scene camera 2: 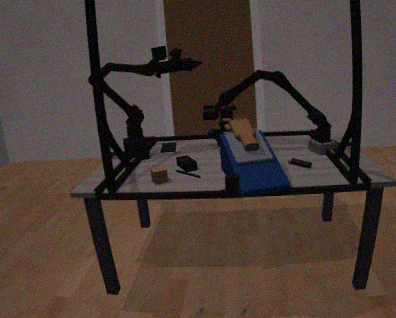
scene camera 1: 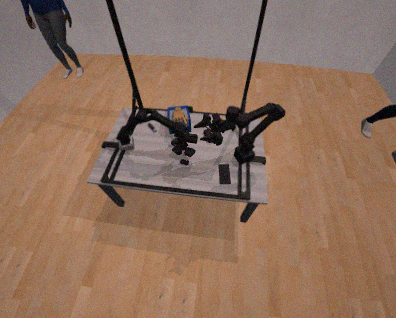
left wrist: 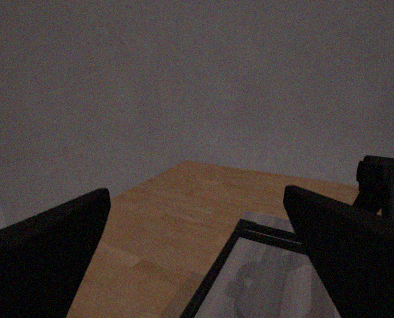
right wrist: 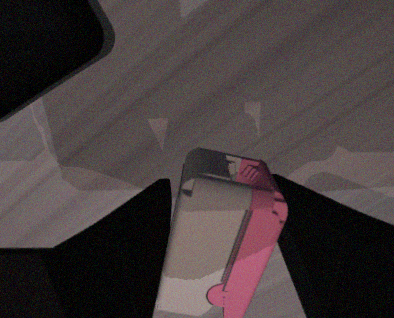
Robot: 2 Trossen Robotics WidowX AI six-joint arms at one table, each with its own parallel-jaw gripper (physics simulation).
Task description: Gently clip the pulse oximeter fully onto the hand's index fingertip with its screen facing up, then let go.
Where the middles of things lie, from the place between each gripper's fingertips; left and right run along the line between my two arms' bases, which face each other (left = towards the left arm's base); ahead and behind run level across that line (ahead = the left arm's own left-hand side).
My left hand is 400 mm above the pulse oximeter (right wrist: 229, 212), 160 mm past it and 120 mm to the left of it. Also, from my left hand: grey pad on blue block (scene camera 2: 266, 177): 480 mm behind, 380 mm below, 230 mm to the right.
My right gripper is now 2 cm below the pulse oximeter, 1 cm to the right of it and 1 cm past it. From my right hand the other things lie so: grey pad on blue block 33 cm behind, 10 cm to the right, 4 cm above.
